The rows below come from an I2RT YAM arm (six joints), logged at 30 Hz.
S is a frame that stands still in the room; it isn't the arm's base.
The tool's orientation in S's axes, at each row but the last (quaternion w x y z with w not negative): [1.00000 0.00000 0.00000 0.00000]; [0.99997 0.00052 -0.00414 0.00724]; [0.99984 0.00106 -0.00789 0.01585]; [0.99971 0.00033 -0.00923 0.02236]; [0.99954 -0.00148 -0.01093 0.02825]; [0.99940 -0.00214 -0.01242 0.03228]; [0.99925 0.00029 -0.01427 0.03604]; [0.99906 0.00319 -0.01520 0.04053]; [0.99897 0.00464 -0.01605 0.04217]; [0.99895 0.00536 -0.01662 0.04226]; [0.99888 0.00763 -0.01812 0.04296]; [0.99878 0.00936 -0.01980 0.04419]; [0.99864 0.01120 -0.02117 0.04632]
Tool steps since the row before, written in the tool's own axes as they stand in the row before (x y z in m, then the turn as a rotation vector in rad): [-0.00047 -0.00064 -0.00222 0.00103 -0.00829 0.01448]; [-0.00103 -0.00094 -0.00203 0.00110 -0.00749 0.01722]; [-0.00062 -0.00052 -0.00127 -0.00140 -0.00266 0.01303]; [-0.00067 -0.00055 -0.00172 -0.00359 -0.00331 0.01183]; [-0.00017 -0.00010 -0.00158 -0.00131 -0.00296 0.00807]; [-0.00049 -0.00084 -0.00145 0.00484 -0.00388 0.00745]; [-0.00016 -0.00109 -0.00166 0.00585 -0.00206 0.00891]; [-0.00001 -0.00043 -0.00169 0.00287 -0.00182 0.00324]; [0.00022 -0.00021 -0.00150 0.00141 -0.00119 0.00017]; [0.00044 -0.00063 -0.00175 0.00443 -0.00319 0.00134]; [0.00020 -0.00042 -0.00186 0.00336 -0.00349 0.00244]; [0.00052 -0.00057 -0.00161 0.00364 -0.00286 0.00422]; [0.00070 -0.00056 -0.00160 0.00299 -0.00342 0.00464]
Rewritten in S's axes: [-0.00047 -0.00064 -0.00222 0.00103 -0.00829 0.01448]; [-0.00100 -0.00095 -0.00204 0.00107 -0.00749 0.01722]; [-0.00058 -0.00054 -0.00128 -0.00152 -0.00273 0.01300]; [-0.00061 -0.00058 -0.00173 -0.00366 -0.00348 0.01176]; [-0.00013 -0.00011 -0.00158 -0.00132 -0.00301 0.00805]; [-0.00040 -0.00087 -0.00146 0.00489 -0.00353 0.00759]; [-0.00003 -0.00110 -0.00166 0.00573 -0.00165 0.00907]; [0.00008 -0.00042 -0.00169 0.00291 -0.00161 0.00332]; [0.00028 -0.00017 -0.00149 0.00150 -0.00107 0.00021]; [0.00055 -0.00057 -0.00174 0.00464 -0.00282 0.00146]; [0.00030 -0.00037 -0.00186 0.00356 -0.00323 0.00251]; [0.00063 -0.00049 -0.00160 0.00371 -0.00261 0.00431]; [0.00081 -0.00045 -0.00158 0.00310 -0.00324 0.00469]
